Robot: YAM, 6 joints.
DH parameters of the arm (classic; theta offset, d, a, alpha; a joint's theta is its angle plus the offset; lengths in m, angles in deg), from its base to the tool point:
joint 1: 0 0.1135 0.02 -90
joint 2: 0 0 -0.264 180
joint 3: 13.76 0 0.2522 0
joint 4: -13.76 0 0.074 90
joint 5: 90 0 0 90
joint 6: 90 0.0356 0 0
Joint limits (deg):
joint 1: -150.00..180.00
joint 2: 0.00..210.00
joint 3: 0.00..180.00
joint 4: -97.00..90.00
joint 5: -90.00..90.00
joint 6: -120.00..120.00
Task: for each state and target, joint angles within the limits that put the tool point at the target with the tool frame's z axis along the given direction. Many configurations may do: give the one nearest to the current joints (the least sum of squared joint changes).
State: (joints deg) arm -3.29 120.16 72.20 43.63 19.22 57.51
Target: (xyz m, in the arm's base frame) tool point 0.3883 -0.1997 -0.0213 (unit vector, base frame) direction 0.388 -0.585 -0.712
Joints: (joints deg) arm -25.53 142.94 71.96 21.21 21.14 57.51
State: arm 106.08 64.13 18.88 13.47 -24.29 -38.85
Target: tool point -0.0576 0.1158 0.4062 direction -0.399 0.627 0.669
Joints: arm 114.90 35.43 36.86 40.81 -5.62 -38.85
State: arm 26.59 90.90 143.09 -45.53 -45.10 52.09
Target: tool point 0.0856 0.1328 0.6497 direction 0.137 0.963 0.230
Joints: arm 50.67 85.06 147.83 -47.31 -30.31 52.09
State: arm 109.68 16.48 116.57 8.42 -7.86 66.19
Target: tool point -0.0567 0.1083 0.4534 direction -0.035 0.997 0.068
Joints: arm 127.30 41.09 66.07 -20.20 35.19 66.19
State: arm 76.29 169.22 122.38 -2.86 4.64 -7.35
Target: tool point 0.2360 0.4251 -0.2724 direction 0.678 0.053 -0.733
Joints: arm 63.41 208.81 153.93 -9.54 35.63 -7.35
